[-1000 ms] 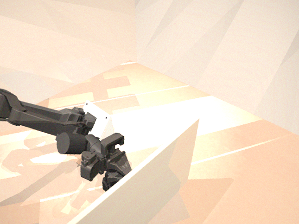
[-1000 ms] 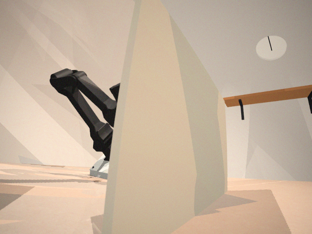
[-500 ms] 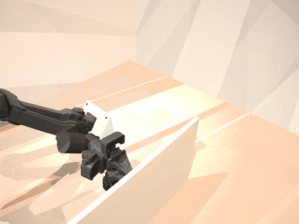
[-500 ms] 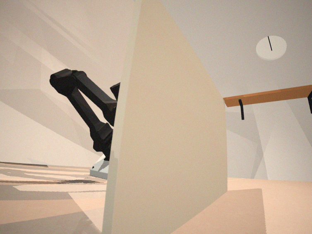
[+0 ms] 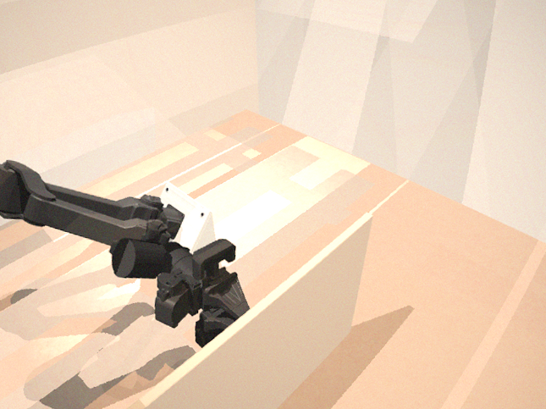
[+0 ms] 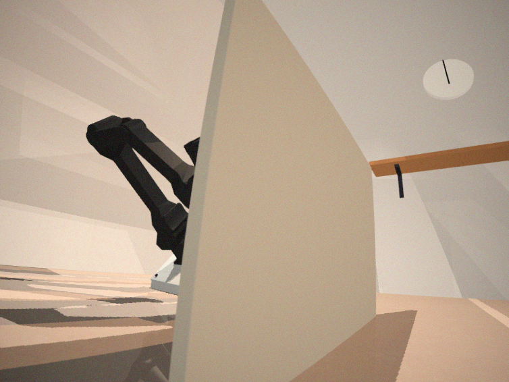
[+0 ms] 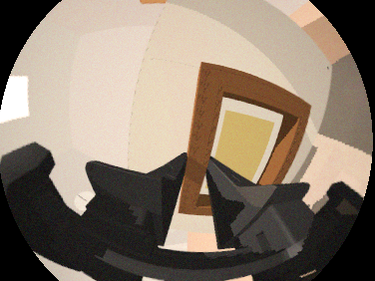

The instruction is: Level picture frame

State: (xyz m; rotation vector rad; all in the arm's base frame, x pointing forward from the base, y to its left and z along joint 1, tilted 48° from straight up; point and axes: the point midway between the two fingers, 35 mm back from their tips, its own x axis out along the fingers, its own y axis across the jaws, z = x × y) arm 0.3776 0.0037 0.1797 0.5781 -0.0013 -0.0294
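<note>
Right now my gripper tip is 1 cm short of the picture frame, 1 cm to the left of it and 5 cm above it. Also, from my gripper tip: wall panel: 2 cm ahead, 1 cm to the right, 7 cm below.
</note>
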